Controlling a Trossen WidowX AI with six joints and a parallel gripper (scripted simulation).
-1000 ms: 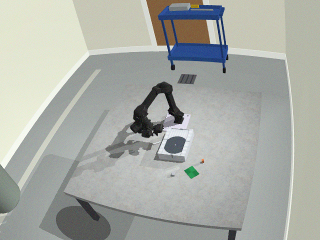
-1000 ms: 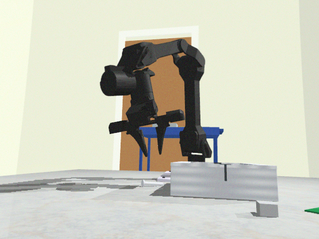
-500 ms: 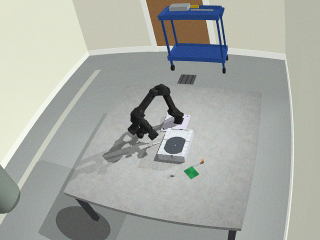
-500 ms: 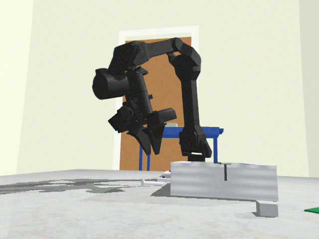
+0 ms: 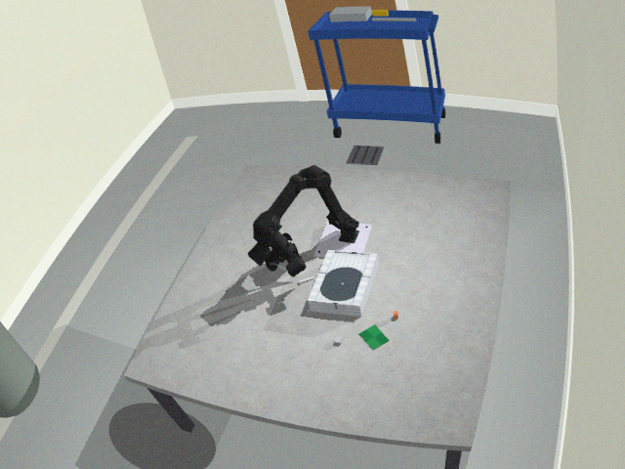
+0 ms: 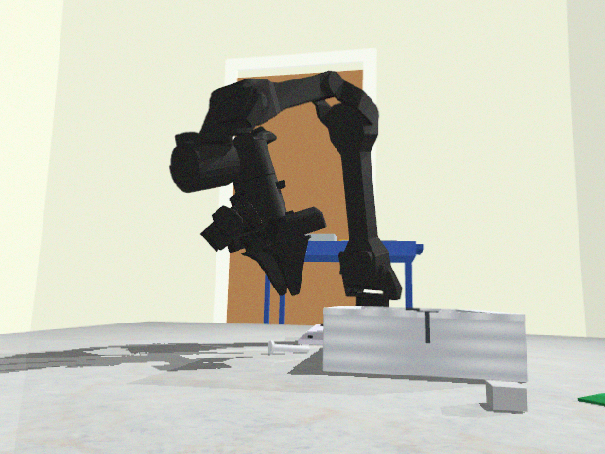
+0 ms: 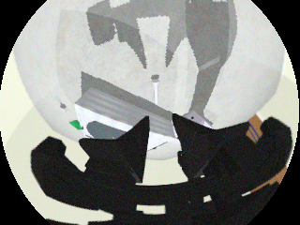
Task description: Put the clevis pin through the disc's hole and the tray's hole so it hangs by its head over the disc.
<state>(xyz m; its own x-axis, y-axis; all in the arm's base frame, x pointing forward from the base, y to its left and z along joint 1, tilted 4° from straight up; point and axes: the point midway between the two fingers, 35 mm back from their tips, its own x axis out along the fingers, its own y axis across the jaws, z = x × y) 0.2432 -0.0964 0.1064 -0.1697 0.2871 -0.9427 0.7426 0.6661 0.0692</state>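
My gripper tip is now 70 mm above the steel clevis pin. From my gripper tip the other things lie so: dark aluminium disc 30 mm ahead, 160 mm to the left, 20 mm below; then small grey block 240 mm ahead, 220 mm to the left, 70 mm below; then rimmed steel tray 160 mm to the left, 30 mm below.
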